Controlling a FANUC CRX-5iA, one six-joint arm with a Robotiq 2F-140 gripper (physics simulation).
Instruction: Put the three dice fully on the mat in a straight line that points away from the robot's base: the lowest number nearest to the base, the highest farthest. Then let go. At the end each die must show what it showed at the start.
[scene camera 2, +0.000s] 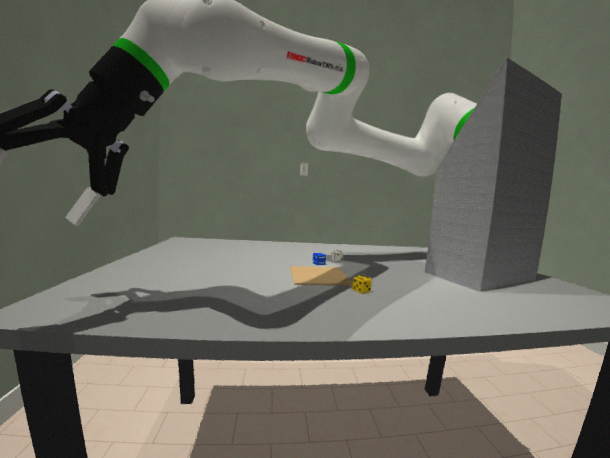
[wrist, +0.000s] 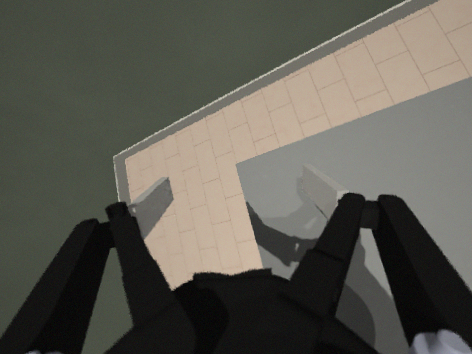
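Where they show: gripper, between the fingertips: (scene camera 2: 28, 208) (wrist: 235, 182); arm's base, origin of its link: (scene camera 2: 493, 139).
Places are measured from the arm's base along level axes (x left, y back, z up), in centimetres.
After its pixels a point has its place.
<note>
A tan mat (scene camera 2: 317, 276) {x 4.8, y -50.4, z -39.9 cm} lies on the table in the scene view. A yellow die (scene camera 2: 362, 284) {x 15.1, y -42.4, z -38.2 cm} stands at the mat's right end, on the side toward the robot's base; whether it touches the mat I cannot tell. A blue die (scene camera 2: 319, 259) {x -7.4, y -47.8, z -38.5 cm} and a white die (scene camera 2: 337, 255) {x -12.3, y -41.1, z -38.3 cm} stand close together behind the mat, off it, the white one to the right. The numbers on their top faces are too small to read surely. My gripper (wrist: 235, 182) {x 27.0, y -98.6, z -24.1 cm} is open and empty, high above the far left part of the table in the scene view, well away from the dice. No die shows in the wrist view.
The grey table (scene camera 2: 210, 265) {x -3.6, y -78.6, z -40.3 cm} (wrist: 410, 130) {x 3.9, y -100.1, z -40.3 cm} carries a tall grey pedestal (scene camera 2: 465, 210) {x 8.1, y -13.8, z -21.0 cm} on the right, from which the white arm (scene camera 2: 235, 45) {x 30.1, y -68.1, z -1.0 cm} reaches left over the table. The arm's shadow crosses the table and part of the mat. The table's edge and tiled floor (wrist: 200, 165) show in the wrist view.
</note>
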